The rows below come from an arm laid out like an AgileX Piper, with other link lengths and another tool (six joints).
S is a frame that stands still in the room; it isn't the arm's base.
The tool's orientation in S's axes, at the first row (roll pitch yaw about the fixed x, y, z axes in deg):
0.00, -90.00, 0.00
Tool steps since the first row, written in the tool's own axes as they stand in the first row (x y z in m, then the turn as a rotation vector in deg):
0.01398, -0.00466, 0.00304, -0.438, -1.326, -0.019
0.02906, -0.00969, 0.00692, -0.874, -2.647, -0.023
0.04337, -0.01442, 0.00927, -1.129, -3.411, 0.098
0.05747, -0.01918, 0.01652, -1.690, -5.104, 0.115
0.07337, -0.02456, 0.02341, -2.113, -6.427, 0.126
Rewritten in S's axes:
-0.00304, -0.00466, 0.01398, 0.019, -1.326, -0.438
-0.00692, -0.00969, 0.02906, 0.023, -2.647, -0.874
-0.00927, -0.01442, 0.04337, -0.098, -3.411, -1.129
-0.01652, -0.01918, 0.05747, -0.115, -5.104, -1.690
-0.02341, -0.02456, 0.07337, -0.126, -6.427, -2.113

